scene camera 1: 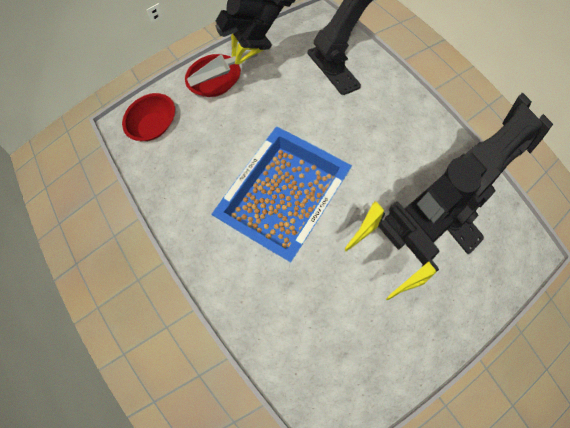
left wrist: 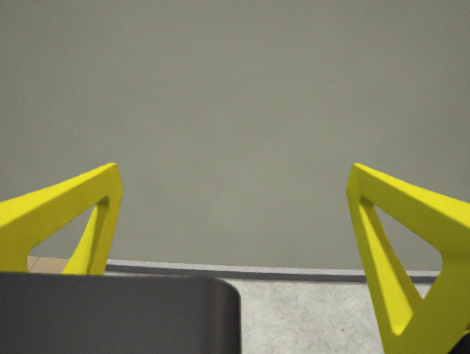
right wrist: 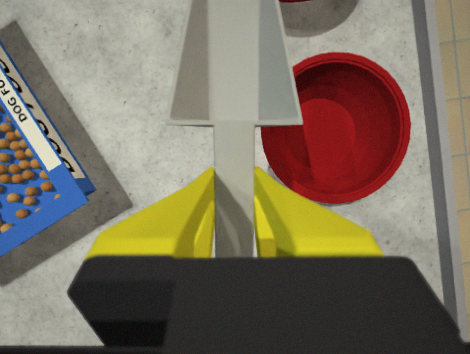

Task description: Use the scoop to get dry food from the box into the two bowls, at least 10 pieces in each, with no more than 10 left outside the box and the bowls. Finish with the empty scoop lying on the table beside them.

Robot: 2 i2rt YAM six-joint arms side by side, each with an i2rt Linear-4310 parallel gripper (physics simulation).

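Places are measured from the left arm's base along level axes (x up, y back, z right), in centimetres.
Pixels of known places: left gripper, fingertip midpoint: (scene camera 1: 366, 274) (left wrist: 234, 176); right gripper, fingertip midpoint: (scene camera 1: 235, 61) (right wrist: 234, 177); right arm's base, origin of the base link: (scene camera 1: 333, 69).
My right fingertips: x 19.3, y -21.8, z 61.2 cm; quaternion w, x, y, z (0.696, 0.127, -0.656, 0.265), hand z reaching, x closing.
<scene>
Behind a point stands the place of what it marks.
The grey scoop (scene camera 1: 210, 71) @[x 18.2, y -28.0, z 63.5 cm] (right wrist: 233, 60) @[x 18.2, y -28.0, z 62.5 cm] is empty and held by its handle, above the table; in scene camera 1 it shows over the upper red bowl. My right gripper (scene camera 1: 237, 62) @[x 19.3, y -21.8, z 61.2 cm] (right wrist: 234, 177) @[x 19.3, y -21.8, z 61.2 cm] is shut on the handle. The upper red bowl (scene camera 1: 227, 82) @[x 0.3, y -20.6, z 70.5 cm] (right wrist: 327, 140) @[x 0.3, y -22.8, z 73.6 cm] looks empty. The other red bowl (scene camera 1: 150, 117) @[x 0.3, y -44.6, z 75.6 cm] at the left looks empty; its edge shows at the top of the right wrist view. The blue box (scene camera 1: 252, 232) @[x 6.3, y -42.6, z 27.0 cm] (right wrist: 60, 200) @[x 6.3, y -22.3, z 42.8 cm] holds many brown pieces of dry food (scene camera 1: 280, 200) (right wrist: 15, 145). My left gripper (scene camera 1: 367, 274) @[x 40.7, y -39.0, z -0.1 cm] (left wrist: 234, 176) @[x 40.7, y -39.0, z -0.1 cm] is open and empty, right of the box.
The pale grey table (scene camera 1: 320, 340) @[x 0.0, y -45.6, z -1.0 cm] has a raised grey rim (scene camera 1: 150, 242) @[x 2.0, y -63.1, z 42.0 cm] (right wrist: 435, 150) @[x 1.2, y -18.8, z 86.3 cm]. The base of the right arm (scene camera 1: 345, 82) @[x 1.0, y 5.3, z 48.8 cm] stands near the top edge, and the base of the left arm (scene camera 1: 470, 240) @[x 1.0, y -0.6, z -7.5 cm] near the right edge. A wall (left wrist: 235, 90) fills much of the left wrist view.
</scene>
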